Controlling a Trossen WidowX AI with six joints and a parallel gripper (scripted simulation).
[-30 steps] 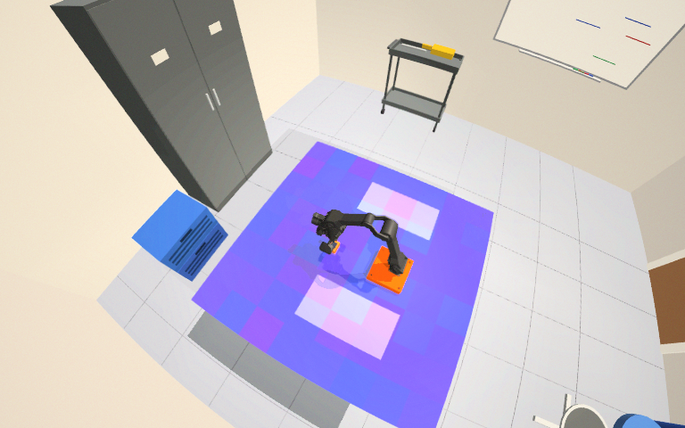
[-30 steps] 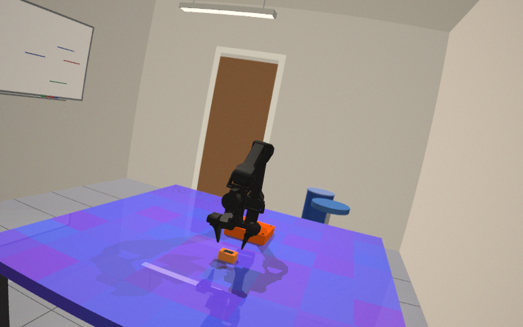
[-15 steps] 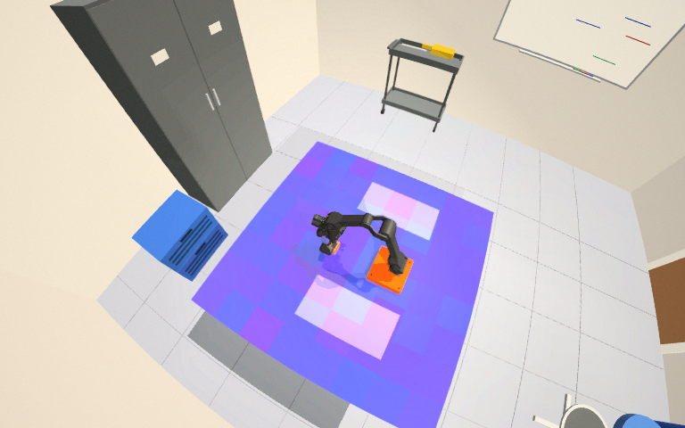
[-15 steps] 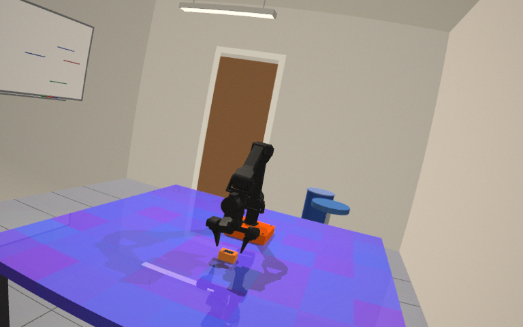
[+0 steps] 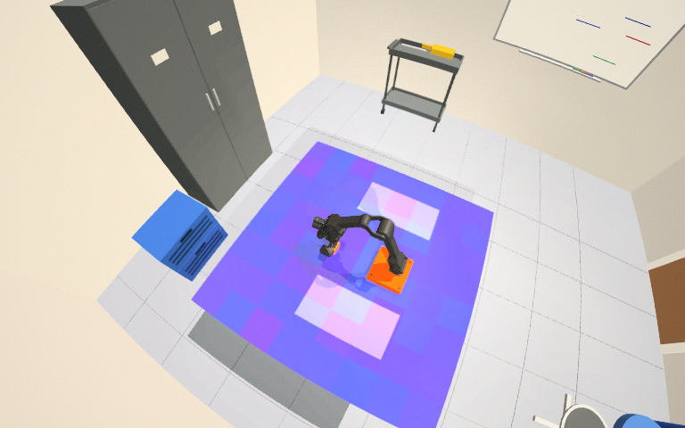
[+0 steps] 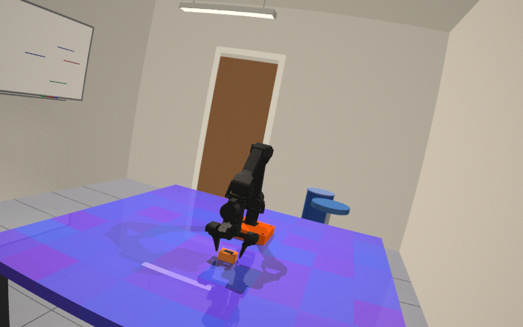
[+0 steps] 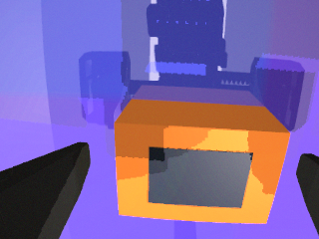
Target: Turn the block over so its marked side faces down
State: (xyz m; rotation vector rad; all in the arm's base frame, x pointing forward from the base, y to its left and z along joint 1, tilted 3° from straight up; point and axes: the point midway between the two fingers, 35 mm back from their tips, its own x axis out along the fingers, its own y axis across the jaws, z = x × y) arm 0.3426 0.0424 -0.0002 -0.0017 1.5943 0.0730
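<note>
Right now my gripper tip is right at the block.
</note>
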